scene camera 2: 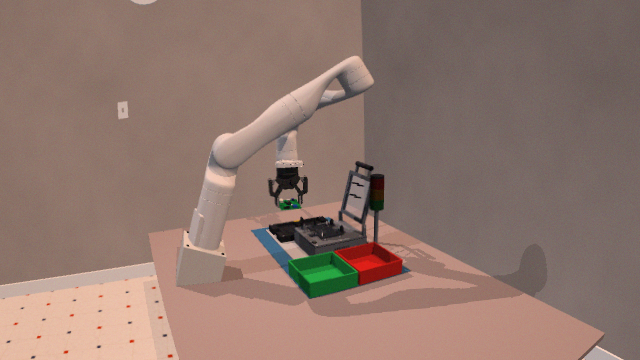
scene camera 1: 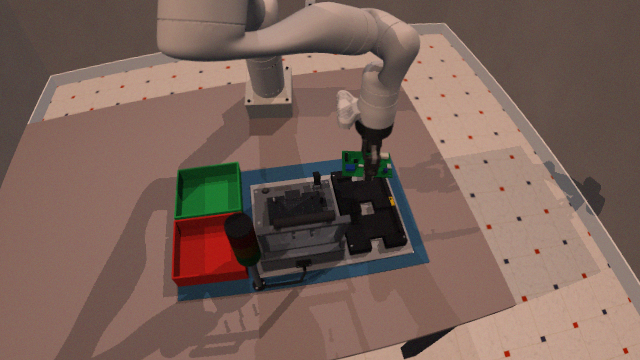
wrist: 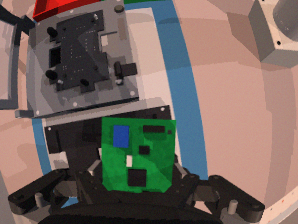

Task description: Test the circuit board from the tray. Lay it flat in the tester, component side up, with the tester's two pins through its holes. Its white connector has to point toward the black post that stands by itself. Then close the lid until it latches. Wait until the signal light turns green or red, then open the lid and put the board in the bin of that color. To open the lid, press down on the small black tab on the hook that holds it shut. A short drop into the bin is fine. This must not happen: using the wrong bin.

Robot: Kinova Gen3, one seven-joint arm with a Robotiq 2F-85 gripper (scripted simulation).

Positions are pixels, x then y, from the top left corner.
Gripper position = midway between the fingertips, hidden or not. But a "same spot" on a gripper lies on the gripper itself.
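You'd find the gripper in the wrist view, in scene camera 2, and in scene camera 1 [366, 166] too. There's a spot on the gripper, [wrist: 178, 193], that's the same spot as [scene camera 2: 282, 185].
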